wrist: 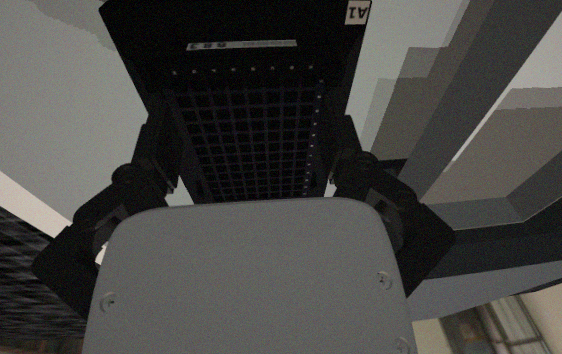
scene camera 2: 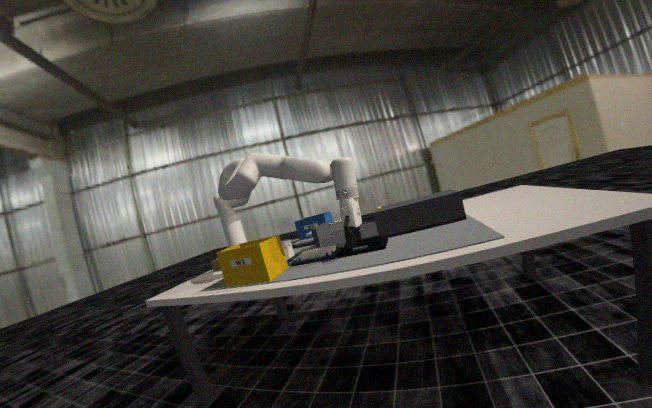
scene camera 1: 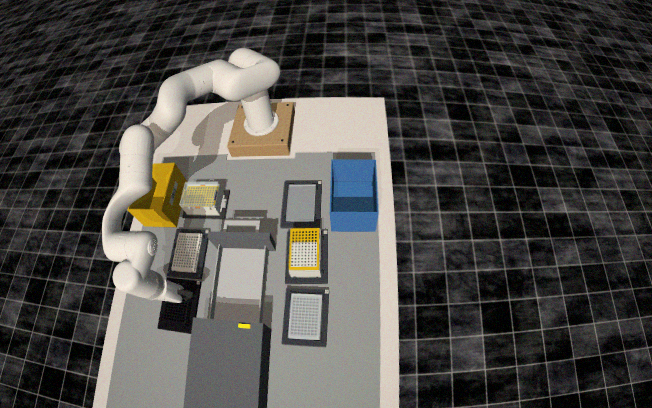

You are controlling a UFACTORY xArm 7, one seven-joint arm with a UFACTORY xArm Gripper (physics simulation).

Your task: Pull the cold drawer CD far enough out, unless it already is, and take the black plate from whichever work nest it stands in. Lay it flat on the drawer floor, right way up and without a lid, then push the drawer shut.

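Where they show: gripper, fingertip midpoint: (wrist: 249, 113) (scene camera 2: 354, 244) (scene camera 1: 178, 295); arm's base, link origin: (scene camera 1: 261, 123).
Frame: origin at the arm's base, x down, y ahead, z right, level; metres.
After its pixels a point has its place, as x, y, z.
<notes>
The black plate (scene camera 1: 175, 312) @(0.029, 0.694, 0.122) (wrist: 252, 165) @(0.033, 0.683, 0.126) stands flat and without a lid in the dark nest (scene camera 1: 174, 328) @(0.043, 0.740, 0.120) beside the drawer cabinet. Its wells face up, and a white label shows on its end in the wrist view. My gripper (scene camera 1: 186, 296) @(0.034, 0.639, 0.127) (scene camera 2: 353, 241) @(0.034, 0.639, 0.127) (wrist: 249, 113) @(0.034, 0.639, 0.127) points down over the nest, one finger against each long side of the plate, shut on it. The fingertips are dark against dark, so the contact is hard to see. The cold drawer (scene camera 1: 242, 242) @(-0.012, 0.459, -0.054) (scene camera 2: 330, 234) @(0.019, 0.452, -0.115) is pulled out of its cabinet (scene camera 1: 225, 360) @(-0.047, 0.797, -0.089) (scene camera 2: 420, 216) @(0.006, 0.868, 0.007). Its light floor shows empty.
A tan plate (scene camera 1: 187, 252) @(0.031, 0.501, 0.136) stands in the neighbouring nest, with a yellow tip rack (scene camera 1: 201, 196) @(-0.023, 0.329, 0.117) beyond it. A yellow bin (scene camera 1: 159, 210) @(-0.063, 0.413, 0.225) (scene camera 2: 250, 261) @(-0.017, 0.377, 0.354) is near the arm. Across the drawer are an empty nest (scene camera 1: 287, 205) @(0.035, 0.302, -0.151), a yellow-white rack (scene camera 1: 305, 252) @(-0.022, 0.469, -0.241), a pale plate (scene camera 1: 305, 316) @(0.031, 0.636, -0.260) and a blue bin (scene camera 1: 354, 221) @(-0.014, 0.358, -0.363).
</notes>
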